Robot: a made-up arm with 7 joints.
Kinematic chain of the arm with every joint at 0, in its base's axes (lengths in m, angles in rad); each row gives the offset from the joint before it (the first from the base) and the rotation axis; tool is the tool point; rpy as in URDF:
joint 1: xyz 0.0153 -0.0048 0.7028 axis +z
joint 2: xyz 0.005 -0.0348 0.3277 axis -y
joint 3: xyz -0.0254 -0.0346 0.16 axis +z
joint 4: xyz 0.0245 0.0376 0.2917 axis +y
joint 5: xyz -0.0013 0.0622 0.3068 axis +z
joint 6: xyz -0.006 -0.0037 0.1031 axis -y
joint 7: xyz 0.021 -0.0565 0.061 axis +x
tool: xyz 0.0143 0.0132 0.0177 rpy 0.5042 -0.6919 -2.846
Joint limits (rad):
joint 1: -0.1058..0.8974
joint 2: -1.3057..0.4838
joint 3: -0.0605..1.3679
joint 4: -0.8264..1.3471
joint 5: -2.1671..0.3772
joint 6: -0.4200..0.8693
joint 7: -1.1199..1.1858
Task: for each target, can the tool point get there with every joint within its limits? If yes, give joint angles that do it. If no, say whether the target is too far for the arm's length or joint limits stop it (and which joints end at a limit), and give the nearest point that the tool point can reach.
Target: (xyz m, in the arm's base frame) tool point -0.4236 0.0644 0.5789
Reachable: no: joint limits stop it (at a limit: joint 1, joint 2, joint 4, joint 5, joint 6, joint 7) | nearest point 0.1163 0.6138 0.8595 | short by 0.820 m
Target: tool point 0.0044 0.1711 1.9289
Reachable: yes | joints 0.7604 -0.1302 1.1857 0.3985 -0.7579 0.2174 -0.6048
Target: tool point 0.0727 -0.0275 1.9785
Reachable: yes | joints 0.0616 -0.1082 0.3407 -0.0448 0.0507 0.5041 0.1414
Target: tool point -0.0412 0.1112 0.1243
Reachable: no: joint limits stop it (at a limit: joint 1, joint 2, joint 4, joint 5, joint 6) | nearest point 0.3587 0.4753 0.7043 | short by 0.793 m
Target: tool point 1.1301 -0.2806 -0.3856
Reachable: no: too far | nearest point 0.6632 -0.1321 0.6970 | short by 1.188 m
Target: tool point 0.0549 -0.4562 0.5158
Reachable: no: joint limits stop it (at a limit: joint 1, joint 2, joint 3, joint 4, joint 6, joint 7) | nearest point 0.6021 -0.1212 0.6996 | short by 0.667 m
